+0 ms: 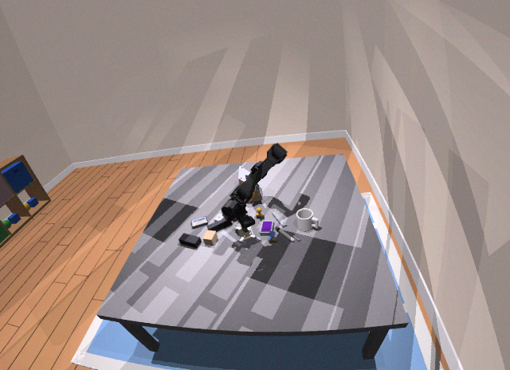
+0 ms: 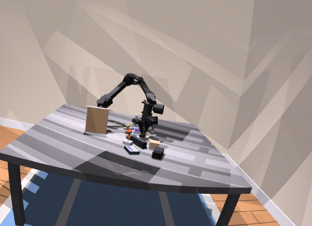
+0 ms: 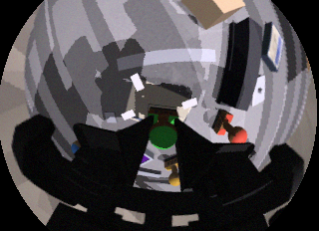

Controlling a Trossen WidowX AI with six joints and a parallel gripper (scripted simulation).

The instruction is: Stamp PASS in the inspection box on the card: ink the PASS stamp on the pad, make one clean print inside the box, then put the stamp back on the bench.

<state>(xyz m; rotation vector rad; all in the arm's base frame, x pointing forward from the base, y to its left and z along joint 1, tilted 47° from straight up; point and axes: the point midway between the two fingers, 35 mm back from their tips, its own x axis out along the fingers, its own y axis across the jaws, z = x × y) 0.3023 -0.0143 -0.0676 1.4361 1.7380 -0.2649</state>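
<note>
My gripper tip is now 40 mm above the cream card and 10 mm short of it. The rest, counted from my gripper tip: red-knobbed stamp (100 mm behind, 40 mm to the right, 20 mm below); green-knobbed stamp (10 mm below); purple ink pad (120 mm to the left, 30 mm below, 10 mm ahead).
</note>
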